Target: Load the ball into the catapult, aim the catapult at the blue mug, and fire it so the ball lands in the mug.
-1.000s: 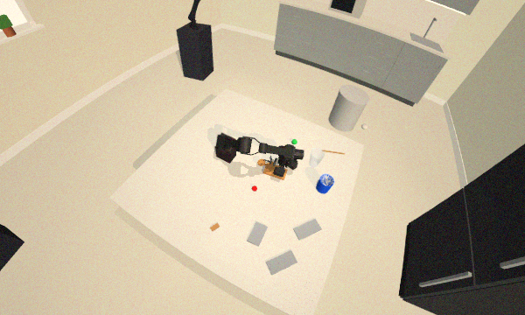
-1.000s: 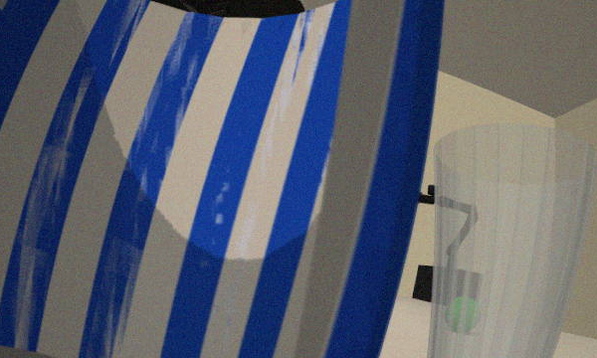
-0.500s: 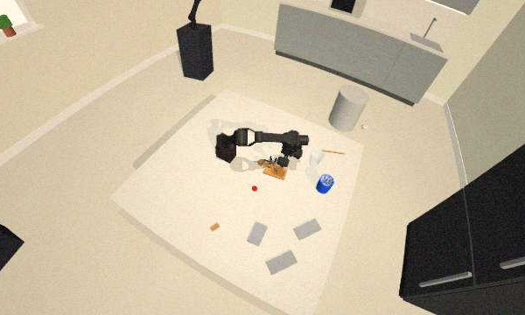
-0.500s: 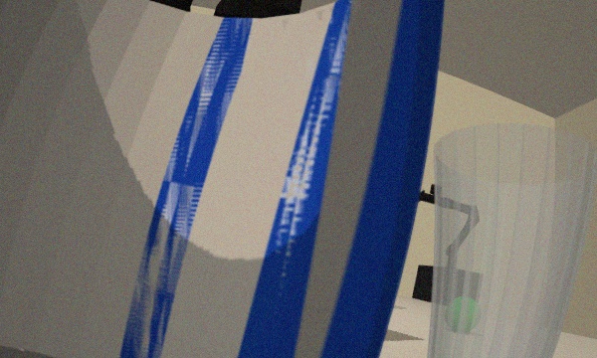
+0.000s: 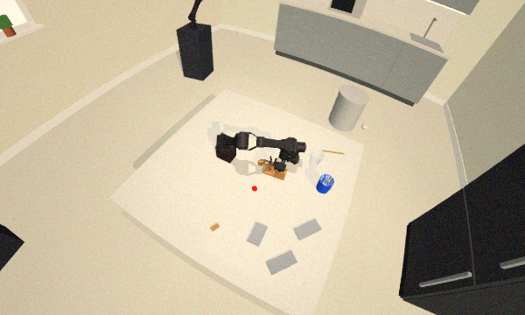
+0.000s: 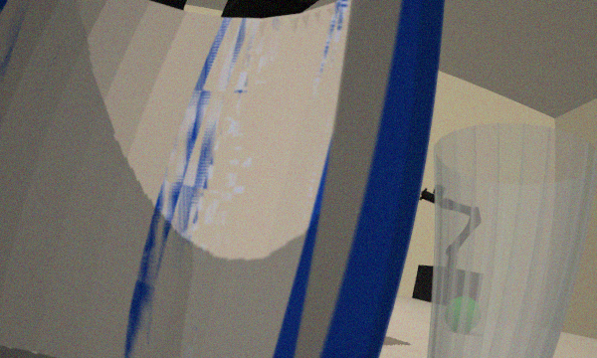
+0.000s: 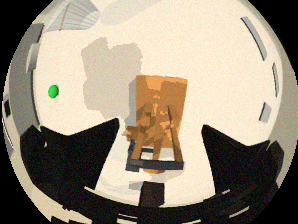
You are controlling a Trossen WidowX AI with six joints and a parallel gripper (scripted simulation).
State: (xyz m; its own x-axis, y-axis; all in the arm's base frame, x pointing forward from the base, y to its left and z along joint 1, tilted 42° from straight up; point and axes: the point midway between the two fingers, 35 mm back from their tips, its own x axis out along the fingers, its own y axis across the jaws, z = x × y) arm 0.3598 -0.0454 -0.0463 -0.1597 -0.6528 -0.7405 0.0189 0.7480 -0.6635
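Now: gripper tip 17 cm to the left of the red ball, 11 cm past it and 7 cm above it. The rest, counted from my gripper tip: clear glass (20 cm ahead, 16 cm to the left, 6 cm below); blue striped mug (29 cm ahead, 6 cm below, 1 cm to the right); wooden catapult (6 cm behind, 3 cm below, 2 cm to the left).
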